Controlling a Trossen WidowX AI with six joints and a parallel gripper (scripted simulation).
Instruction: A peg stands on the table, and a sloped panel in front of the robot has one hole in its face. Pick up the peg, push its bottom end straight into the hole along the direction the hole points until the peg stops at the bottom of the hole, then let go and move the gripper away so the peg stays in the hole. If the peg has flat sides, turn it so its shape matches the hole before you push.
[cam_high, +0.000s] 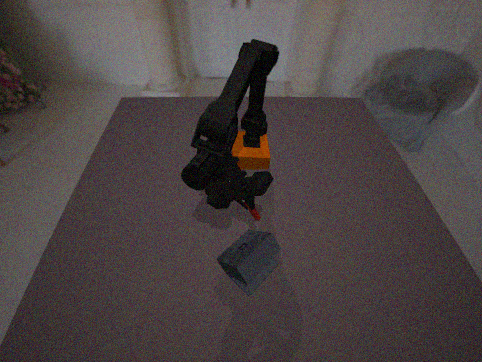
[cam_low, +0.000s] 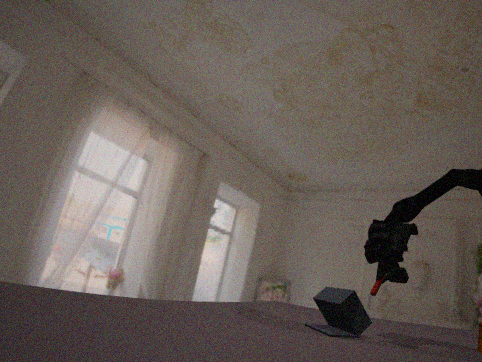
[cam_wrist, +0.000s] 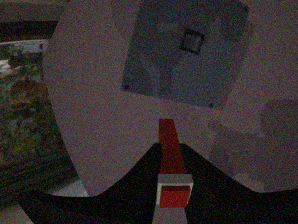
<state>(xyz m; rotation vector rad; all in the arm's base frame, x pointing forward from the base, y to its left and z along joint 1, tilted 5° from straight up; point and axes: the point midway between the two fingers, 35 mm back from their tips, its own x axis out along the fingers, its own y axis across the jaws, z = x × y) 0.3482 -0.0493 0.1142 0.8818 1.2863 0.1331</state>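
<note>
My gripper tip is 9 cm short of the panel, 9 cm above it and 1 cm to the left of it. Also, from my gripper tip: peg: 1 cm to the right, 1 cm behind, 1 cm above.
</note>
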